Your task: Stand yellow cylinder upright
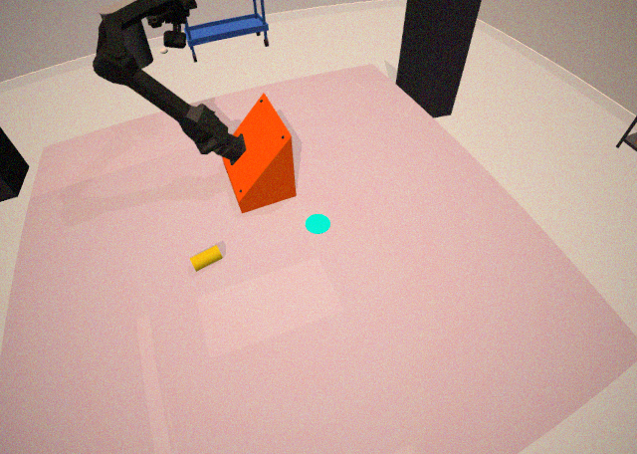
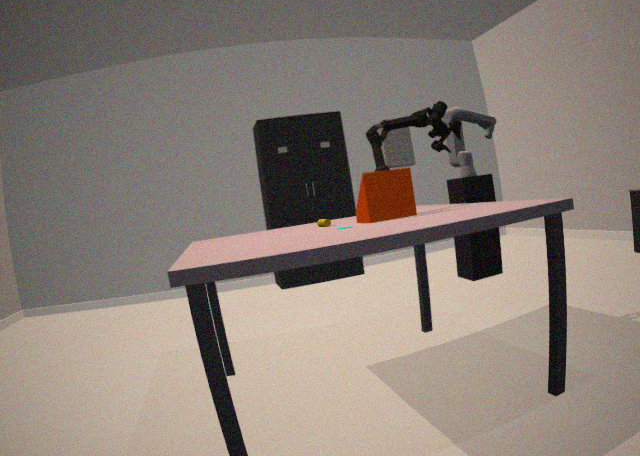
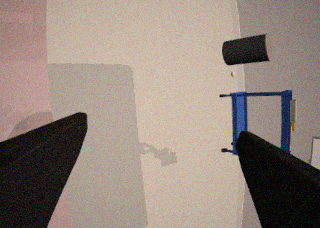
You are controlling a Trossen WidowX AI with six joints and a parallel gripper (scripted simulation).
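The yellow cylinder is 690 mm ahead of my gripper tip, 10 mm to the left of it and 260 mm below it. From my gripper tip the other things lie so: cyan circle: 660 mm ahead, 270 mm to the left, 280 mm below.
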